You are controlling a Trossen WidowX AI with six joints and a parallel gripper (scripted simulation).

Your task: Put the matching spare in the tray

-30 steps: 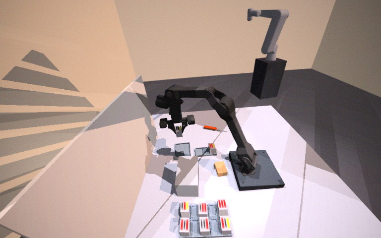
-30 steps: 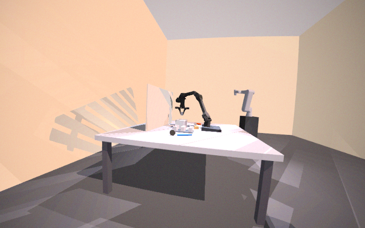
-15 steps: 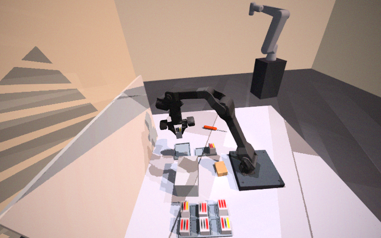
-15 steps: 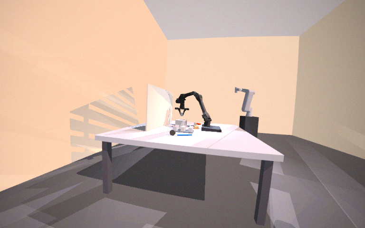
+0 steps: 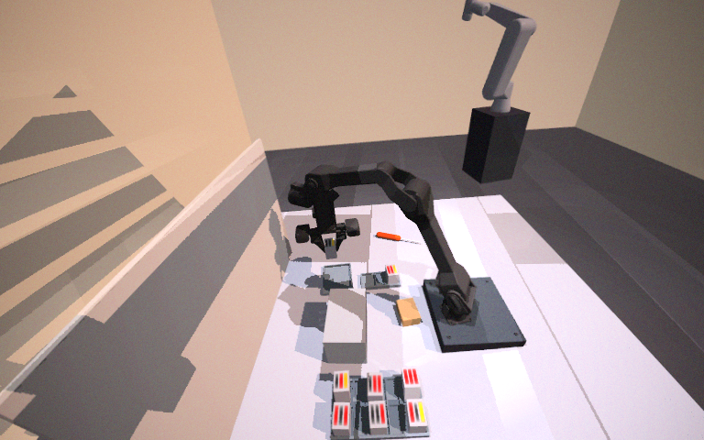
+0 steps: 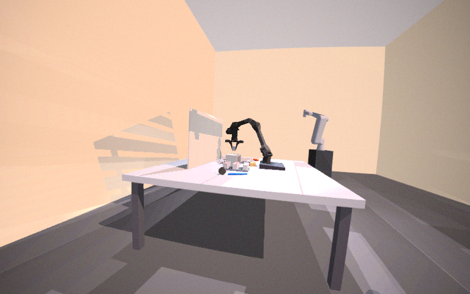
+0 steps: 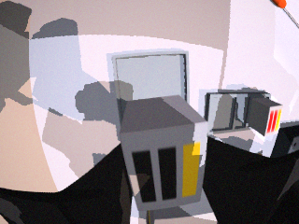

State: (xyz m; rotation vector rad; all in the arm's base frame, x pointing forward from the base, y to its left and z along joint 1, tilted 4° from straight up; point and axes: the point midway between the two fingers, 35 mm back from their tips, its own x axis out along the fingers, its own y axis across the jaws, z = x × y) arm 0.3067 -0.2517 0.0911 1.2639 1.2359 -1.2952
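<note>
My gripper tip is now 10 mm past the grey tray, 10 mm to the right of it and 120 mm above it. The rest, counted from my gripper tip: tan block: 190 mm behind, 200 mm to the left, 110 mm below; then blue pen: 50 mm behind, 580 mm to the left, 120 mm below.
</note>
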